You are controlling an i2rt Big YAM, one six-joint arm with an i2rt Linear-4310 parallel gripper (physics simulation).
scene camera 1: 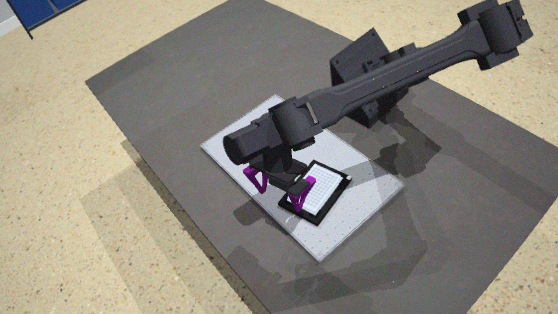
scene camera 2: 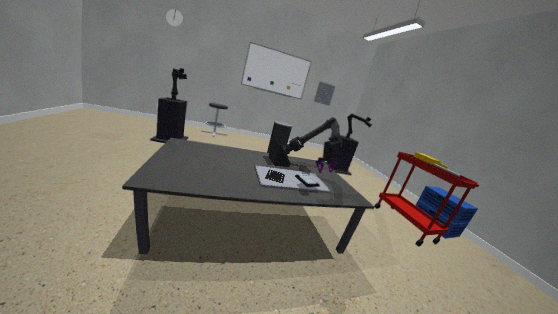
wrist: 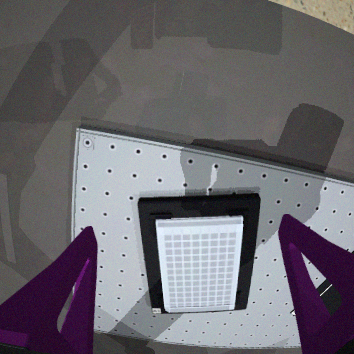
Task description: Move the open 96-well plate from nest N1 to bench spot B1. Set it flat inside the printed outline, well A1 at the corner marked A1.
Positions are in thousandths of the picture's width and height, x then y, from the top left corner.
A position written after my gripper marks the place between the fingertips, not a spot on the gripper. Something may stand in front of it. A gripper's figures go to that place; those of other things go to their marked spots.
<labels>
My gripper (scene camera 1: 503, 642) is 85 cm from the lens. A white well plate (scene camera 1: 587, 578) is 101 cm from the lens.
</labels>
